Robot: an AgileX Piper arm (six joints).
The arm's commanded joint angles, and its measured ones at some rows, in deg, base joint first. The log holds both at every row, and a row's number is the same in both.
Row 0, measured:
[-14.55 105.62 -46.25 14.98 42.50 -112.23]
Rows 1 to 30, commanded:
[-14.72 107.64 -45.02 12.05 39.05 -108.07]
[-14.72 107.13 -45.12 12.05 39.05 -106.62]
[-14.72 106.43 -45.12 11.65 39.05 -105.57]
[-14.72 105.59 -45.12 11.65 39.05 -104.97]
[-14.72 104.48 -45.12 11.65 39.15 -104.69]
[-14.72 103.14 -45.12 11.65 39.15 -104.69]
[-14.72 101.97 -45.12 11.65 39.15 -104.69]
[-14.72 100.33 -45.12 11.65 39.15 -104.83]
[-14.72 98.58 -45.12 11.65 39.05 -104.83]
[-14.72 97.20 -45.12 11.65 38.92 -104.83]
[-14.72 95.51 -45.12 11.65 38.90 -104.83]
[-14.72 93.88 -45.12 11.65 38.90 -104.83]
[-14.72 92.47 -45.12 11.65 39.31 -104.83]
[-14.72 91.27 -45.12 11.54 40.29 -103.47]
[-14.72 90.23 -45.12 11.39 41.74 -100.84]
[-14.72 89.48 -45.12 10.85 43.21 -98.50]
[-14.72 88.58 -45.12 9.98 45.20 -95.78]
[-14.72 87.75 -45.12 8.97 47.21 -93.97]
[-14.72 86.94 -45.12 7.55 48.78 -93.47]
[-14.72 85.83 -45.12 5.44 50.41 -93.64]
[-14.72 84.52 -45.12 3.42 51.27 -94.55]
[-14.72 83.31 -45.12 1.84 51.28 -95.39]
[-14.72 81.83 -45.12 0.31 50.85 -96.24]
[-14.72 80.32 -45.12 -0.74 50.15 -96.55]
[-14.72 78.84 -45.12 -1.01 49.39 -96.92]
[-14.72 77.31 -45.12 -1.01 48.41 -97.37]
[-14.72 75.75 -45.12 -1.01 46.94 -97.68]
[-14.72 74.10 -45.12 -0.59 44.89 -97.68]
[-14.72 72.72 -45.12 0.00 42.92 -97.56]
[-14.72 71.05 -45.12 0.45 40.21 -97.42]
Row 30, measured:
[-14.47 76.53 -45.22 4.04 48.57 -96.89]
